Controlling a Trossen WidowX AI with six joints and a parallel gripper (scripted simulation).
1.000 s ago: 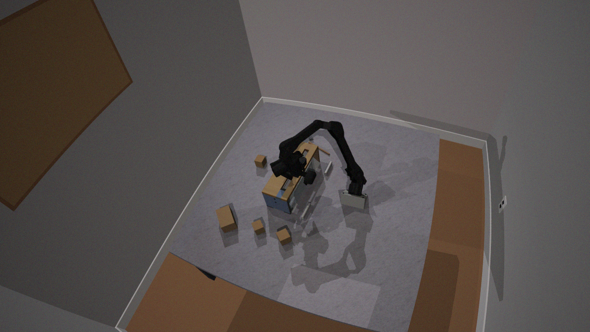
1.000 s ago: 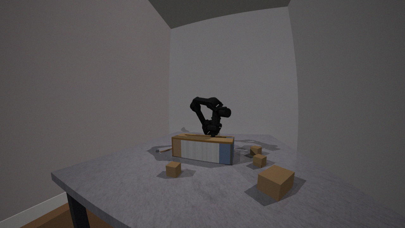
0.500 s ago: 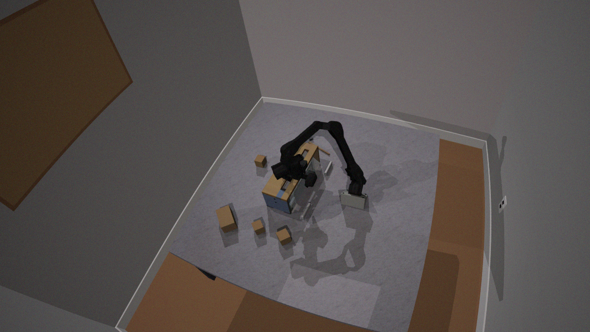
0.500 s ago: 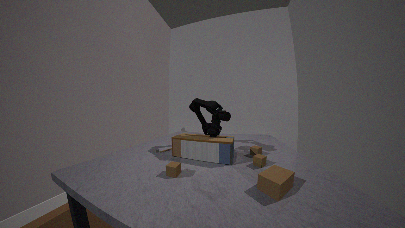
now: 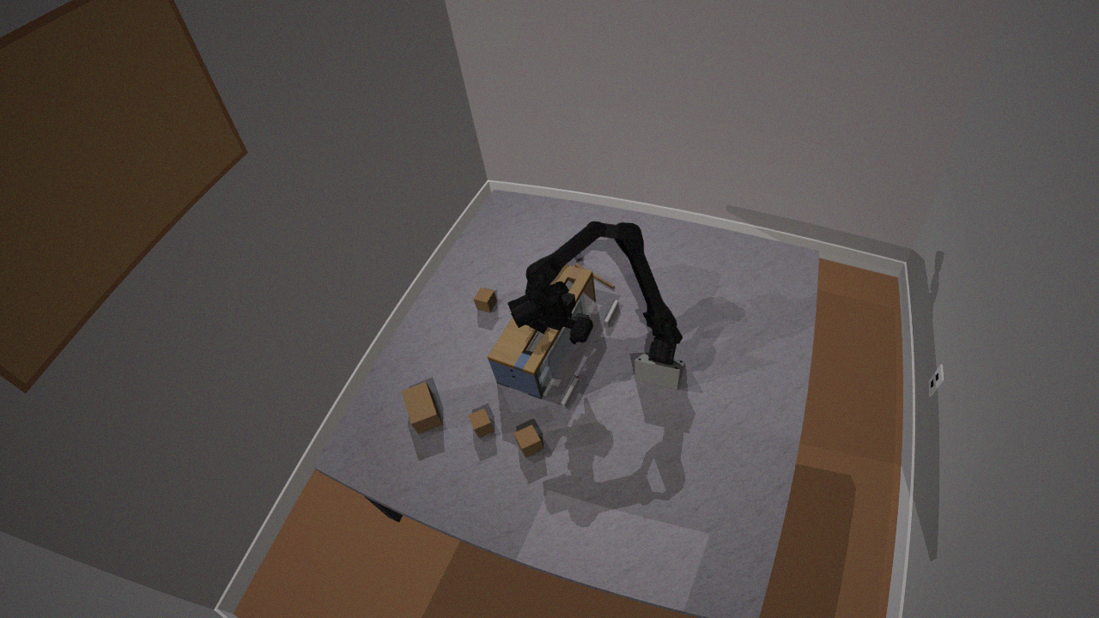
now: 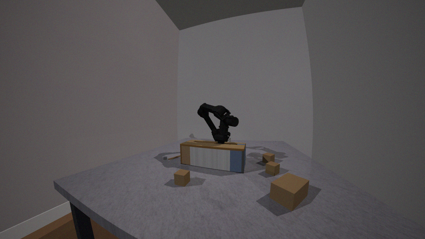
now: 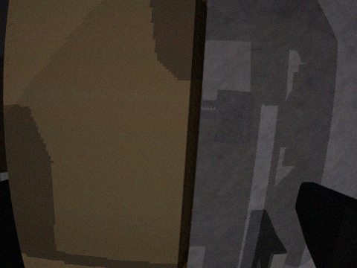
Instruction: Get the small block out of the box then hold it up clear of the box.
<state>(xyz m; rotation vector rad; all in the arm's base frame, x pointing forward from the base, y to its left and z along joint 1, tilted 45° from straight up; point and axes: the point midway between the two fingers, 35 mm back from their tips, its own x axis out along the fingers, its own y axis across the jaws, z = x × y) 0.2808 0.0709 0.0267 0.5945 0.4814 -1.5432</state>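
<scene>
My gripper tip is 3 cm short of the long box, 4 cm to the left of it and 2 cm above it. The rest, counted from my gripper tip: small brown block: 5 cm ahead, 3 cm to the right.
</scene>
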